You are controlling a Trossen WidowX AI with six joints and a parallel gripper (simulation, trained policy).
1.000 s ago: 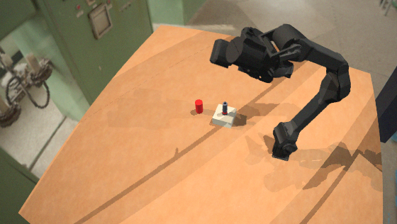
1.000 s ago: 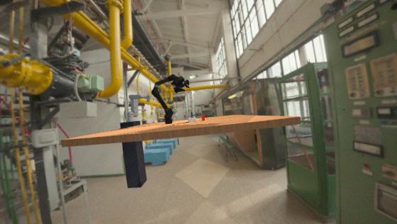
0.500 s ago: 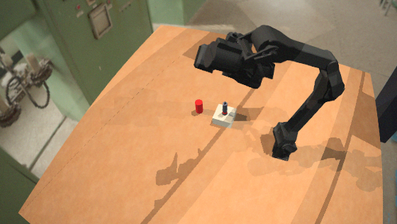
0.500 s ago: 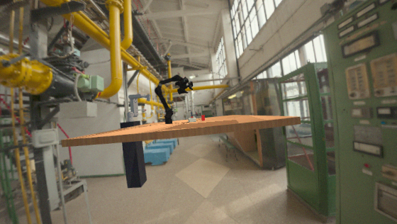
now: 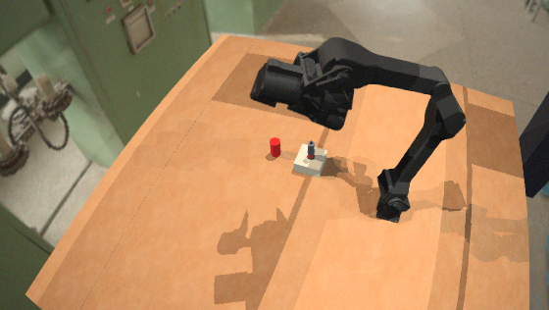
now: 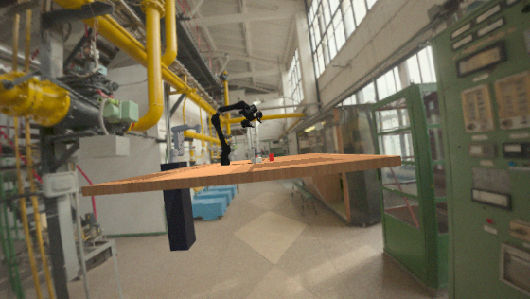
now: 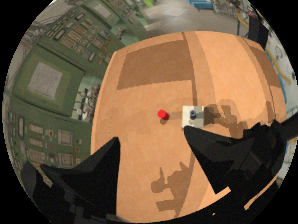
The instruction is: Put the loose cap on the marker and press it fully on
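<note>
The red cap is 80 mm ahead of my gripper tip, 70 mm to the right of it and 250 mm below it. The rest, counted from my gripper tip: marker: 30 mm behind, 70 mm to the right, 210 mm below; then white holder block: 30 mm behind, 70 mm to the right, 260 mm below.
</note>
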